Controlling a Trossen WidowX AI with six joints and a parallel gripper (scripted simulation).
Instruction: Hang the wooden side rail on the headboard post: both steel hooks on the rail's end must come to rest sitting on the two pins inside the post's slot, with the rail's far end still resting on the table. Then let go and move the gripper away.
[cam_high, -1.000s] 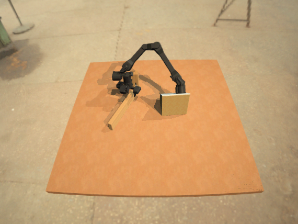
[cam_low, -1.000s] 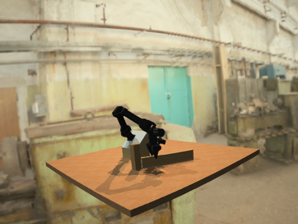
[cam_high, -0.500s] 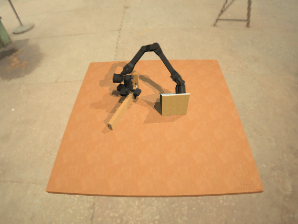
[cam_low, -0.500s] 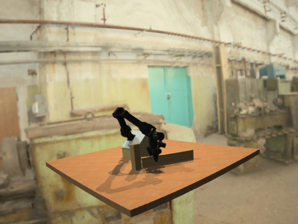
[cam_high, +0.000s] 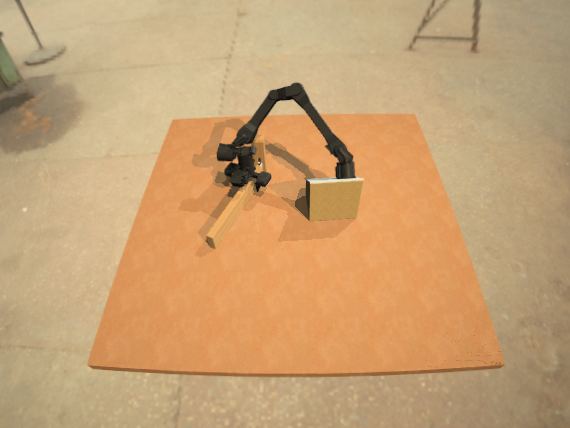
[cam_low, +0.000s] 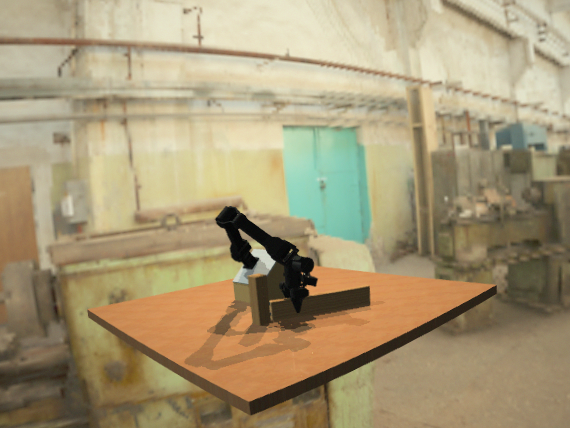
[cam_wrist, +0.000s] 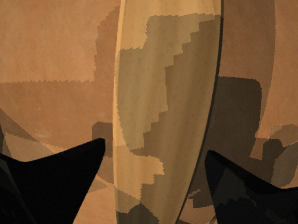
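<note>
My gripper tip is now 5 cm past the headboard post, 13 cm to the left of it and 6 cm below it.
</note>
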